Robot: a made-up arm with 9 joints. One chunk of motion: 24 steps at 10 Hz.
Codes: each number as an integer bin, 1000 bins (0 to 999) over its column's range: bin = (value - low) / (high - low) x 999, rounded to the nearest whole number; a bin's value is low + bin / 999 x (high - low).
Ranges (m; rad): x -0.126..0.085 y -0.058..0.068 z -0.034..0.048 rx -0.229..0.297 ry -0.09..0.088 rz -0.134..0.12
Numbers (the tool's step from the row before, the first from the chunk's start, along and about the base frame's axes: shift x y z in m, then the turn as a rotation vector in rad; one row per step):
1: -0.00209 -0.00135 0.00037 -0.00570 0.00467 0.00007
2: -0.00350 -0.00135 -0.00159 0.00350 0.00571 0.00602
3: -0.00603 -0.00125 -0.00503 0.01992 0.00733 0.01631
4: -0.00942 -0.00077 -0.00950 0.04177 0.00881 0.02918
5: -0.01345 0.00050 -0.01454 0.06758 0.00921 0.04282
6: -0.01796 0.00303 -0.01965 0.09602 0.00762 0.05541
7: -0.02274 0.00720 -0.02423 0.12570 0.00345 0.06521
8: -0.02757 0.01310 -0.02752 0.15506 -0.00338 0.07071
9: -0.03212 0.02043 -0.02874 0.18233 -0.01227 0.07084
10: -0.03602 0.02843 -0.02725 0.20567 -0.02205 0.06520
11: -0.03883 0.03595 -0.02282 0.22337 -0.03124 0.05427
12: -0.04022 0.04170 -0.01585 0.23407 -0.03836 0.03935
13: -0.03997 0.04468 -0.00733 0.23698 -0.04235 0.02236
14: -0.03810 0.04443 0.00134 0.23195 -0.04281 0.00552
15: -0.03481 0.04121 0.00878 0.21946 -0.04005 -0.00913
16: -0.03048 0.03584 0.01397 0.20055 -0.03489 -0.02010
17: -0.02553 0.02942 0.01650 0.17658 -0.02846 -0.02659
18: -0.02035 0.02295 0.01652 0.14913 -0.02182 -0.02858
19: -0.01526 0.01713 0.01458 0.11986 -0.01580 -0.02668
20: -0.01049 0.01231 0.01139 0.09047 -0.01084 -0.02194
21: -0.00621 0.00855 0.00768 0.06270 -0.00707 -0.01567
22: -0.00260 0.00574 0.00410 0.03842 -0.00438 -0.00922
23: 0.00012 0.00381 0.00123 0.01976 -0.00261 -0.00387
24: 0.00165 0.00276 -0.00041 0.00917 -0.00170 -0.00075
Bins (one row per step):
1: 587 449 419 424 531 527
2: 580 449 395 442 537 551
3: 568 450 353 473 546 591
4: 552 454 298 514 555 642
5: 533 464 237 563 557 695
6: 512 484 175 617 548 745
7: 489 517 119 674 524 784
8: 466 564 79 729 486 805
9: 444 622 64 781 436 806
10: 426 685 82 826 381 783
11: 413 745 136 859 330 740
12: 406 790 221 879 290 682
13: 407 814 325 885 267 615
14: 416 812 431 875 265 549
15: 432 787 521 852 280 491
16: 452 744 584 816 309 448
17: 476 693 615 770 345 422
18: 500 642 615 718 383 415
19: 524 596 592 663 416 422
20: 547 557 553 607 444 441
21: 567 528 508 554 465 465
22: 584 505 464 508 481 491
23: 597 490 429 472 490 512
24: 604 482 409 452 496 524

